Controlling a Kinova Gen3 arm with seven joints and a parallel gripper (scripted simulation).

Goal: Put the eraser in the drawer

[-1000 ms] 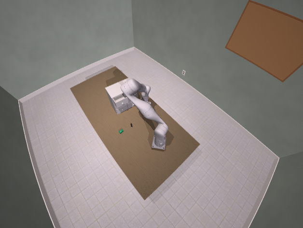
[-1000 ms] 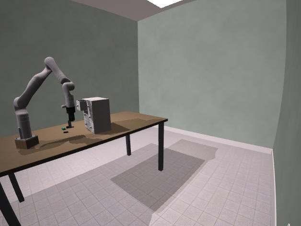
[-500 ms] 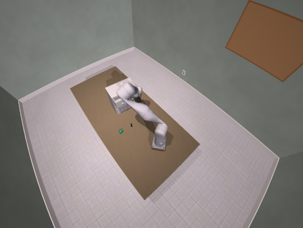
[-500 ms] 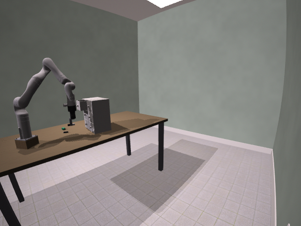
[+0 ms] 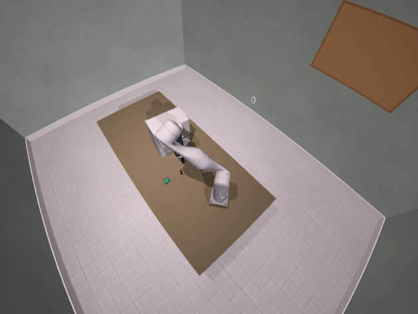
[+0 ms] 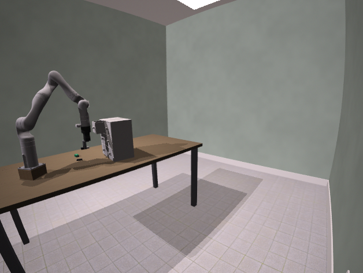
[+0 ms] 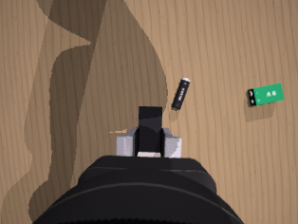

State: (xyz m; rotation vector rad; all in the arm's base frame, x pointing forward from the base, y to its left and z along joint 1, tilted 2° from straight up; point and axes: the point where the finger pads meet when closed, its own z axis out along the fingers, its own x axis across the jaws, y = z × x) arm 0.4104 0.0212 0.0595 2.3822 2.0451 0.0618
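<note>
Right now the black stick-shaped object is 11 cm below my hand, 5 cm to the left of it and 5 cm behind it. Round my hand: green eraser 18 cm to the left, 11 cm below, 3 cm behind.
</note>
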